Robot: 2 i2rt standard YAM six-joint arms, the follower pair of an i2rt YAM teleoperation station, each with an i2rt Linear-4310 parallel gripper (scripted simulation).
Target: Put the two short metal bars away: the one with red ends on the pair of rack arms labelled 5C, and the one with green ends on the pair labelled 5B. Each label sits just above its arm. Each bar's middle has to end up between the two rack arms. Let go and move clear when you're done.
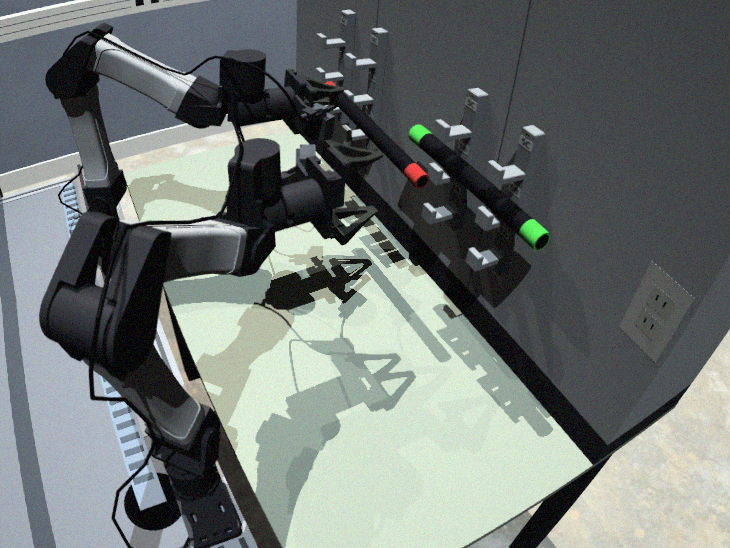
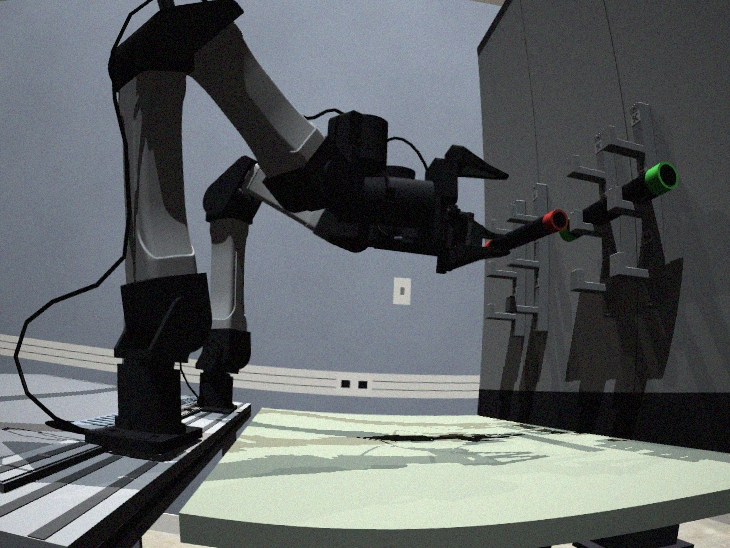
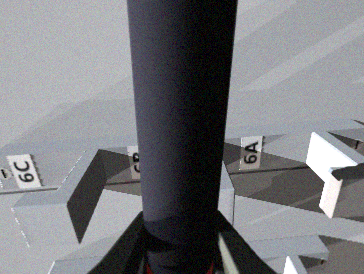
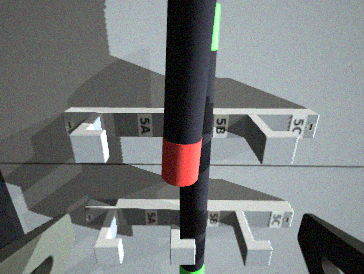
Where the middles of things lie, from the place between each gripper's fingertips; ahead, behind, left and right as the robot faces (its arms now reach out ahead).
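Looking at the green-ended bar point(image 1: 519, 221), I find my right gripper 1 cm below it, 6 cm to the left of it and 13 cm short of it. The red-ended bar point(image 1: 398, 157) is 1 cm above my right hand, 7 cm ahead of it and 14 cm to the left. As for the outlet plate point(image 1: 654, 275), it is 2 cm above that same right hand, 16 cm ahead of it and 39 cm to the right.
From my left hand, the red-ended bar is 1 cm below and 12 cm to the right. The green-ended bar is 32 cm to the right of my left hand and 6 cm ahead of it, while the outlet plate is 1 cm above that hand, 65 cm to the right of it and 9 cm ahead.
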